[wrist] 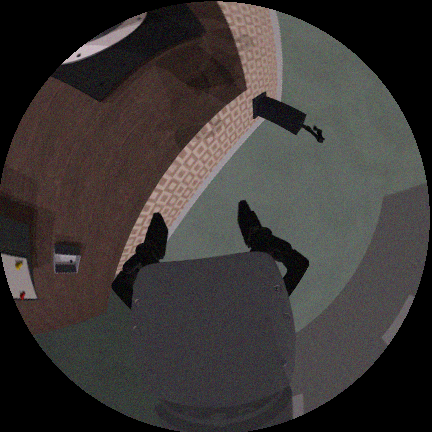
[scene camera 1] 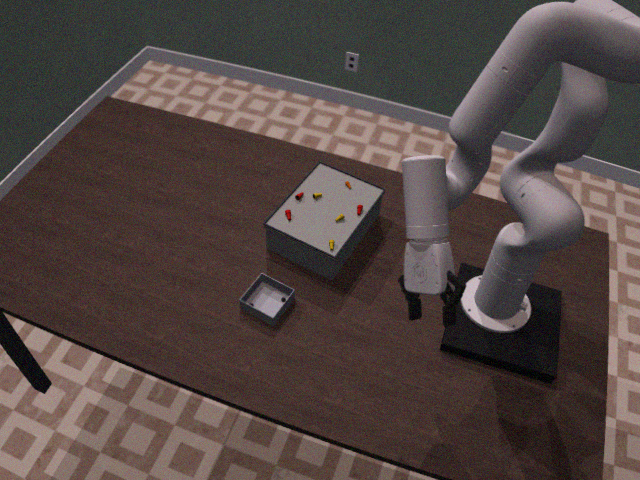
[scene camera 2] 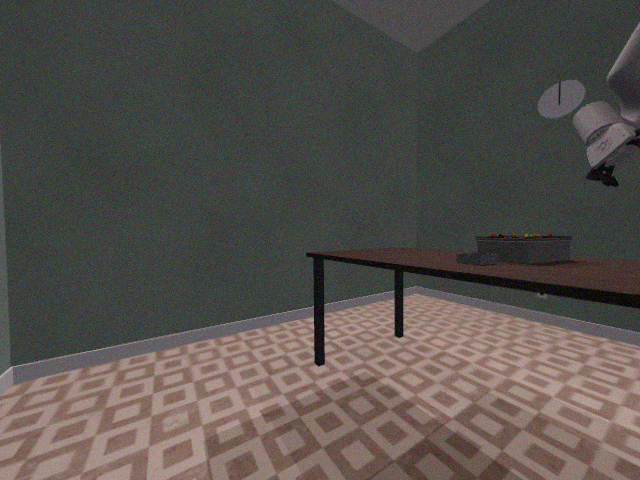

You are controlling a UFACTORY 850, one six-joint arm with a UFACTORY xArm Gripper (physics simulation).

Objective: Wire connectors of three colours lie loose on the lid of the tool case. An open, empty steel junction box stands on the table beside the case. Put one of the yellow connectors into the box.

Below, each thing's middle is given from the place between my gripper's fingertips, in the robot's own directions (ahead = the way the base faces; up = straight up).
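Scene:
Counting from my hand, I find the steel junction box (scene camera 1: pixel 267 299) slightly to the right of it, a long way ahead and well below. The tool case (scene camera 1: pixel 304 239) is far to the right of my hand, far ahead of it and a good way below it. Going by their middles, the steel junction box is the nearest to my hand of the things named here.

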